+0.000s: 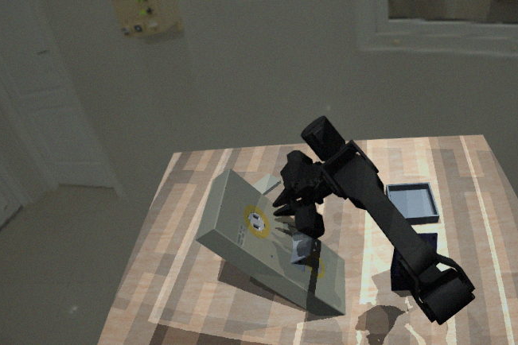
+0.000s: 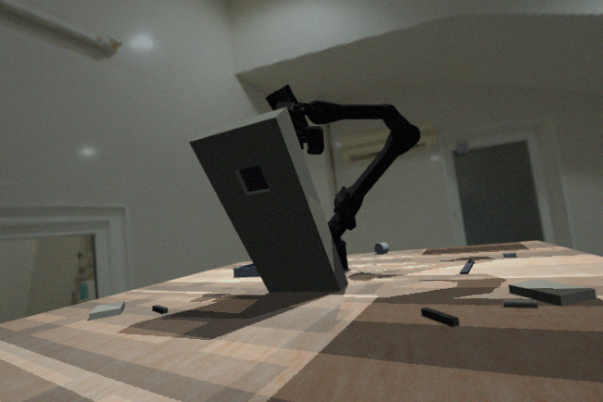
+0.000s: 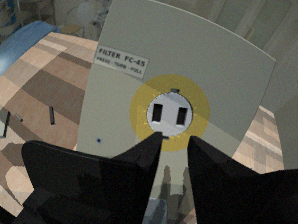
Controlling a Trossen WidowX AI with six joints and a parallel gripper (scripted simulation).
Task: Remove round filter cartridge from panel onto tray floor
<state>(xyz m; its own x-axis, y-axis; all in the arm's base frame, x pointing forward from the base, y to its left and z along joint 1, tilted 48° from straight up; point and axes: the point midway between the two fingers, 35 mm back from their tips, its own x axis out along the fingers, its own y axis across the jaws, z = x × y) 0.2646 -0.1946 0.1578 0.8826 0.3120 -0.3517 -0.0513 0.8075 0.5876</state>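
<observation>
My gripper tip is now 60 mm short of the filter cartridge and 40 mm above it. The rest, counted from my gripper tip: blue-grey tray (390 mm behind, 260 mm to the right, 300 mm below).
</observation>
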